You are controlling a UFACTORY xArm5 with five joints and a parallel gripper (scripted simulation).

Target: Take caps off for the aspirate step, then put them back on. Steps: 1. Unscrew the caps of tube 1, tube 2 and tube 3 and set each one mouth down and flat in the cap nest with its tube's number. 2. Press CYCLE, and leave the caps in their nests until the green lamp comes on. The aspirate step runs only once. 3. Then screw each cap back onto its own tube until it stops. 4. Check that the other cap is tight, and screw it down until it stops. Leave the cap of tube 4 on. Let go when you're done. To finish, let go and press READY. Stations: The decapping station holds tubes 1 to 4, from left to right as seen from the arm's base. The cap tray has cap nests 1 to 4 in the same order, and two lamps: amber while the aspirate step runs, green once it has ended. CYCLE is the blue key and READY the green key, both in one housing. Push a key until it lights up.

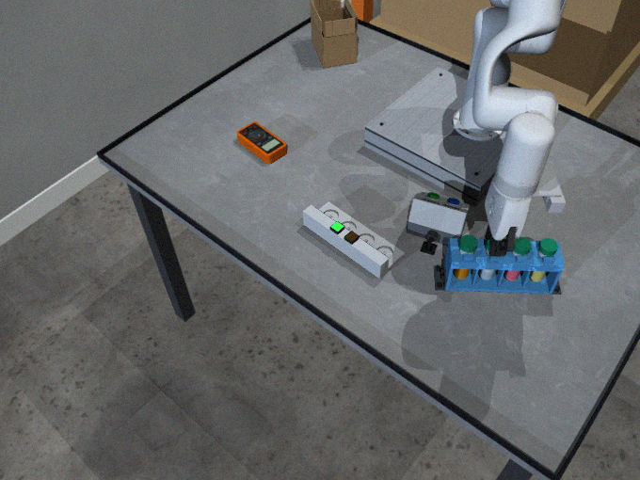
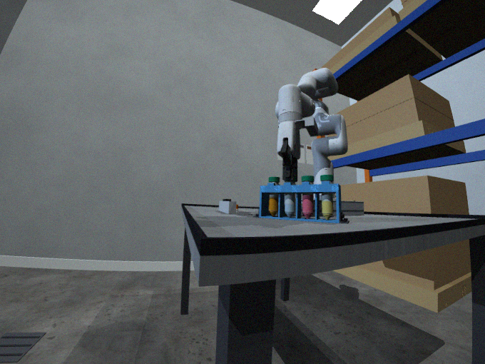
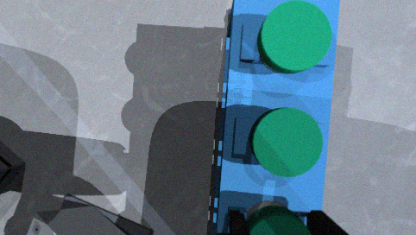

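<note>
My gripper is now 1 cm above the threaded neck. Round my hand: green key: 19 cm to the right, 8 cm behind, 6 cm below; blue key: 14 cm to the right, 9 cm behind, 6 cm below; key housing: 16 cm to the right, 8 cm below, 7 cm behind.
</note>
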